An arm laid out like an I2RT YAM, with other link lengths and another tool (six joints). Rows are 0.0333 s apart.
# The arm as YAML. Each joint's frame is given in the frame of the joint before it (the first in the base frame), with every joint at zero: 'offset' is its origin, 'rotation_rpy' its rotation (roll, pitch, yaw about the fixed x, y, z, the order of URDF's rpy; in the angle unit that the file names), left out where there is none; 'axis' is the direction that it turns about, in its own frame. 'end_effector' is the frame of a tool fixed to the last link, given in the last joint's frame.
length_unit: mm
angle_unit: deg
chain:
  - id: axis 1
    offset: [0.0, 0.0, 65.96]
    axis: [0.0, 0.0, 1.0]
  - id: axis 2
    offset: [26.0, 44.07, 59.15]
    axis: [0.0, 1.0, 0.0]
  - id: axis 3
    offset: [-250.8, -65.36, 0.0]
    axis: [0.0, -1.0, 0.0]
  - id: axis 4
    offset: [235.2, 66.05, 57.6]
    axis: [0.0, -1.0, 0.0]
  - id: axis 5
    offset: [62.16, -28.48, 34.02]
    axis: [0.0, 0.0, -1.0]
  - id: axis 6
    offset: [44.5, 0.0, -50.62]
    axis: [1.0, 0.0, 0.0]
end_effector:
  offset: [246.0, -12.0, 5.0]
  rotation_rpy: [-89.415, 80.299, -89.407]
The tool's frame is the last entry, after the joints.
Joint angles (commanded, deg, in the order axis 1, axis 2, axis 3, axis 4, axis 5, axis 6), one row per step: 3.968, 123.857, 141.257, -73.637, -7.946, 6.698; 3.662, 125.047, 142.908, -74.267, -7.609, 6.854; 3.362, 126.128, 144.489, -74.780, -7.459, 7.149; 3.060, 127.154, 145.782, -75.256, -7.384, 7.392; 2.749, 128.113, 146.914, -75.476, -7.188, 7.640; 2.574, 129.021, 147.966, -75.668, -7.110, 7.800; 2.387, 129.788, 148.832, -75.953, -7.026, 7.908; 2.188, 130.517, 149.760, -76.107, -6.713, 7.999; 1.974, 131.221, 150.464, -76.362, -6.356, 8.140; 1.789, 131.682, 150.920, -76.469, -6.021, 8.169; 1.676, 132.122, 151.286, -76.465, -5.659, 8.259; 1.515, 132.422, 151.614, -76.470, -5.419, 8.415
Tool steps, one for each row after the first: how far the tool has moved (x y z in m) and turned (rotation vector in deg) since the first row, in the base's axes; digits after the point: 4 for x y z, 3 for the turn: 0.0030, -0.0045, -0.0020, -0.207, 0.177, -0.622; 0.0061, -0.0080, -0.0031, -0.173, 0.232, -1.248; 0.0084, -0.0113, -0.0055, -0.117, 0.477, -1.792; 0.0115, -0.0152, -0.0077, -0.148, 0.554, -2.416; 0.0142, -0.0172, -0.0099, -0.129, 0.624, -2.766; 0.0158, -0.0194, -0.0123, -0.153, 0.822, -3.089; 0.0184, -0.0229, -0.0136, -0.360, 0.775, -3.536; 0.0197, -0.0268, -0.0166, -0.597, 1.032, -4.063; 0.0209, -0.0304, -0.0184, -0.867, 1.131, -4.456; 0.0223, -0.0333, -0.0202, -1.124, 1.195, -4.842; 0.0235, -0.0361, -0.0210, -1.237, 1.183, -5.264
